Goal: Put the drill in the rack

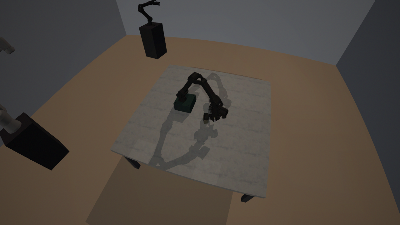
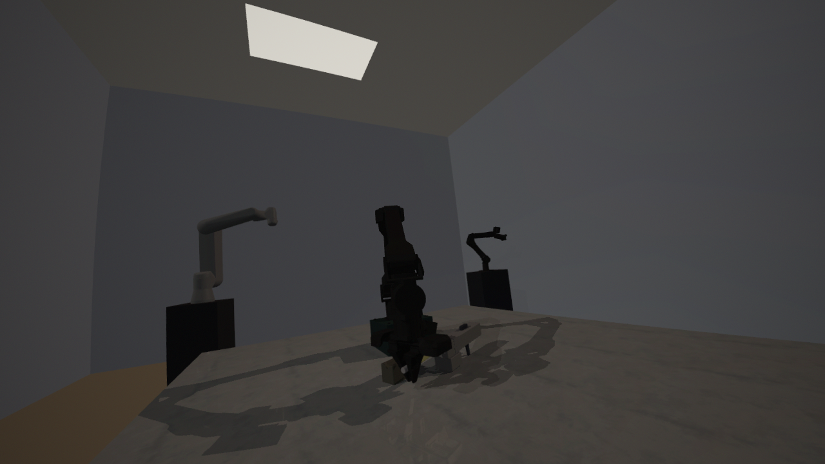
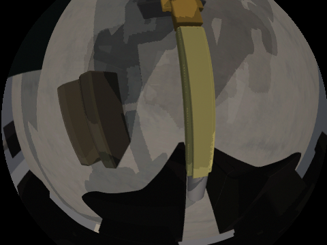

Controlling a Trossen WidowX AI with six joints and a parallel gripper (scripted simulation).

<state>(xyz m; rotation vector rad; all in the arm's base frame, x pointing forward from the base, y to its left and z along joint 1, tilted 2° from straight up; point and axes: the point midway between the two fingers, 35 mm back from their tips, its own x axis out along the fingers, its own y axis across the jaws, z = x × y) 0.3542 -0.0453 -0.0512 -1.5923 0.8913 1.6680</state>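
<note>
The drill lies 40 mm above my gripper tip, 30 mm to the left of it and 20 mm behind it. The rest, counted from my gripper tip: rack: 80 mm behind, 10 mm to the right.
</note>
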